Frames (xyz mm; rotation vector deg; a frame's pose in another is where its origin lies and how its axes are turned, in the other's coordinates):
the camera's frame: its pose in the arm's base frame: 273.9 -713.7 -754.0 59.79 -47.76 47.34
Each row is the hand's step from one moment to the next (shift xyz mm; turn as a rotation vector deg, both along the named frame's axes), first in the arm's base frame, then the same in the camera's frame.
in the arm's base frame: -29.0 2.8 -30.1 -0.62 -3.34 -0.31
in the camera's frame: -38.8 14.7 -5.7 -1.13 -0.52 3.18
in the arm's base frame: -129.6 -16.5 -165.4 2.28 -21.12 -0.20
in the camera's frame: -205.7 45.5 -6.7 -2.83 -8.03 19.46
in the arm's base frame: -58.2 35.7 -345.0 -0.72 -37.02 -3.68
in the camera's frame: -323.2 -71.7 -118.7 -9.98 -11.22 34.04
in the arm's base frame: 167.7 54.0 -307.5 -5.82 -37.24 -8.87
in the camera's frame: -187.2 -250.6 -166.5 -16.84 -8.80 33.74
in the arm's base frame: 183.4 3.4 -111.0 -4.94 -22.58 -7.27
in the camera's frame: -16.1 -203.0 -67.2 -12.50 -4.83 20.19
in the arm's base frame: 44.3 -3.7 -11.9 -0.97 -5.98 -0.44
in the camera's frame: 8.4 -44.6 -7.8 -1.85 -1.00 5.70
